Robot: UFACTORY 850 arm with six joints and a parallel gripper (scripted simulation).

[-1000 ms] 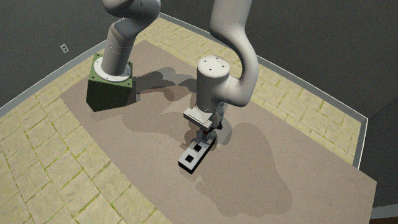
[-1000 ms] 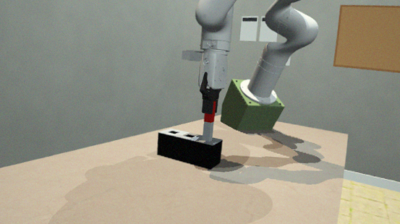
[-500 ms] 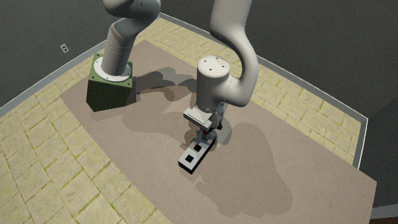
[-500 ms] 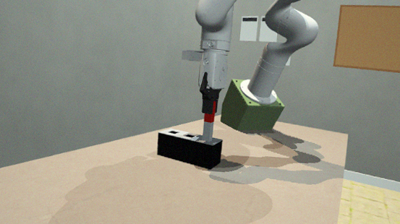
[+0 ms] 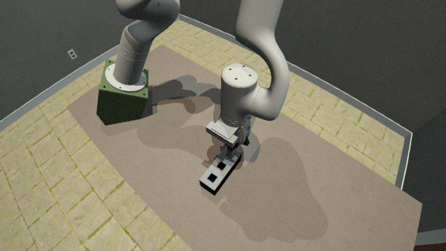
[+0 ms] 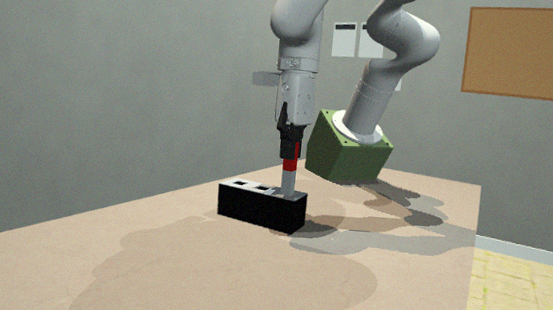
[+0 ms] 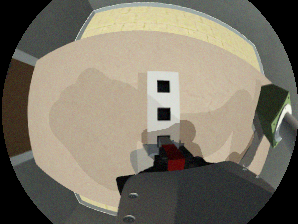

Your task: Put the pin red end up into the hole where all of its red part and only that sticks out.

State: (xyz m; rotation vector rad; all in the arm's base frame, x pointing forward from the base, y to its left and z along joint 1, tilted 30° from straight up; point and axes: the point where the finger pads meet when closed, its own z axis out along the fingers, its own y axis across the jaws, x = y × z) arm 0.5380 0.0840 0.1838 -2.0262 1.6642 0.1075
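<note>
Now: the pin 2 cm below my hand. Also, from my hand: black block (2 cm ahead, 6 cm to the right, 13 cm below).
</note>
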